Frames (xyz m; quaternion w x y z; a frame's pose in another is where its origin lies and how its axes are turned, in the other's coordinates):
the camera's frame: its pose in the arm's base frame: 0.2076 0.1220 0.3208 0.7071 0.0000 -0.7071 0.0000
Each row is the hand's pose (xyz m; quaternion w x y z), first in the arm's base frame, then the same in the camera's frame.
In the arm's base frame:
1: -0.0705 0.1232 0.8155 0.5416 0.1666 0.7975 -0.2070
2: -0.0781 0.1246 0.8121 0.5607 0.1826 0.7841 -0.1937
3: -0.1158 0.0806 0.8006 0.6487 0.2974 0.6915 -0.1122
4: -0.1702 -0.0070 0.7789 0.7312 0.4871 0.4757 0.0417
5: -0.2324 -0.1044 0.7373 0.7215 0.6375 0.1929 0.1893
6: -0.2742 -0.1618 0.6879 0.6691 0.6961 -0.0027 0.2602
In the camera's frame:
1: 0.4947 0.0012 0.2781 0.1810 0.0286 -0.9469 0.2642
2: 0.4913 0.0026 0.2857 0.1580 0.0078 -0.9509 0.2661
3: 0.4798 -0.0414 0.3234 0.0303 -0.1310 -0.9477 0.2896
4: 0.4581 -0.1290 0.3778 0.1807 0.3739 0.8534 -0.3150
5: 0.4165 -0.2264 0.4400 0.3738 0.5846 0.6466 -0.3169
6: 0.3671 -0.2838 0.4818 0.4750 0.6762 0.4712 -0.3082

